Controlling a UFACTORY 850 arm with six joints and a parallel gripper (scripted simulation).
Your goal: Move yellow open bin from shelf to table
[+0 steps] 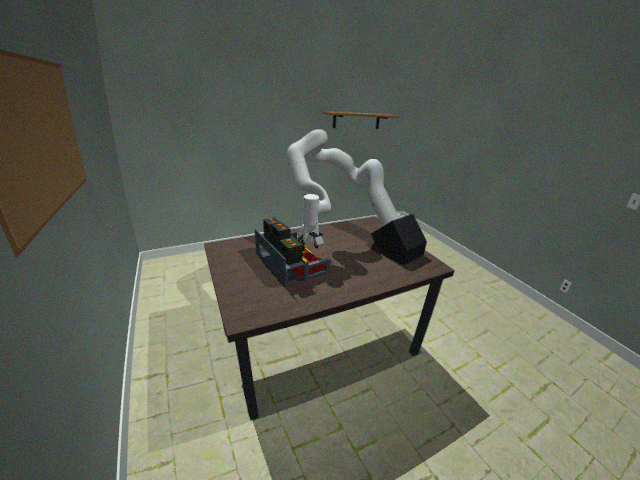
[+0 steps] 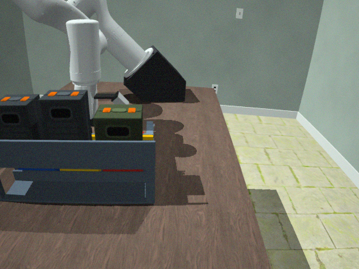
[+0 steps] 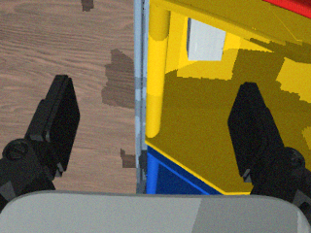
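Now: hand 60 mm above the shelf rail and 10 mm past it. From my hand the other things lie so: blue open bin (100 mm to the right, 100 mm ahead, 20 mm below); red bin (120 mm to the left, 70 mm ahead, 20 mm below); yellow open bin (80 mm ahead, 20 mm below, 10 mm to the left).
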